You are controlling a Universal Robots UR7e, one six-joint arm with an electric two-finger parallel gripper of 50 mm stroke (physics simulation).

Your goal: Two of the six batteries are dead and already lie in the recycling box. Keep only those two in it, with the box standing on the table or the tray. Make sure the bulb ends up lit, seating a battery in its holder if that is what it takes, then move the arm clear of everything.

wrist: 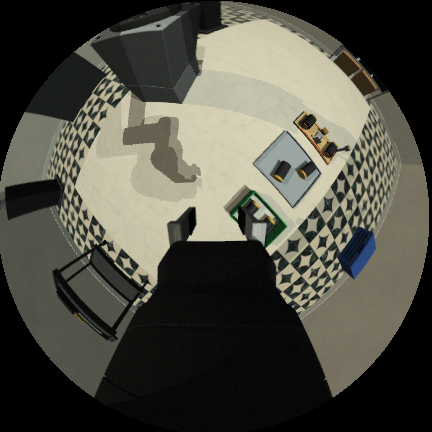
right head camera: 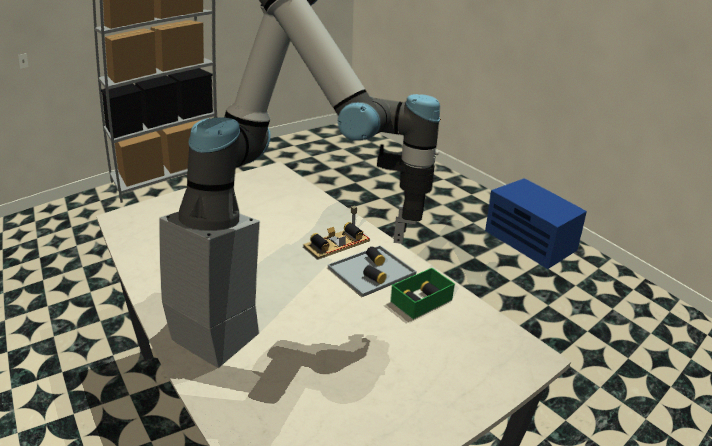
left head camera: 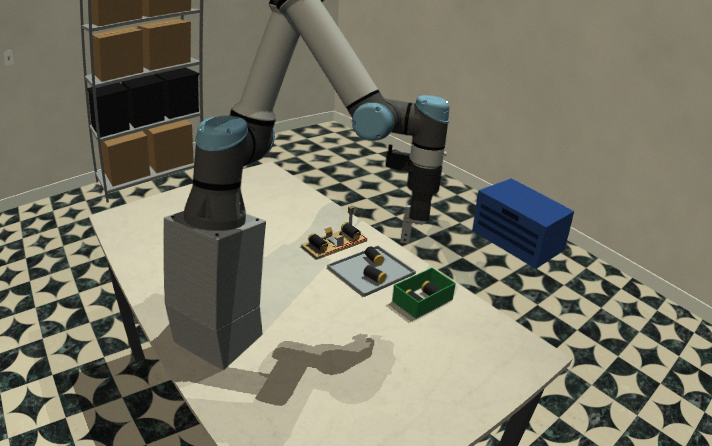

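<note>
My gripper is open and empty, high above the table's far side. The green recycling box stands on the table with two dark batteries inside; one finger partly covers it in the wrist view. Two batteries, one farther back and one nearer, lie on the grey tray. Two more are on the holder board. I cannot tell whether the bulb is lit.
The arm's grey pedestal stands on the table. A thin post rises at the board's far end. A blue cabinet stands on the floor beyond the table.
</note>
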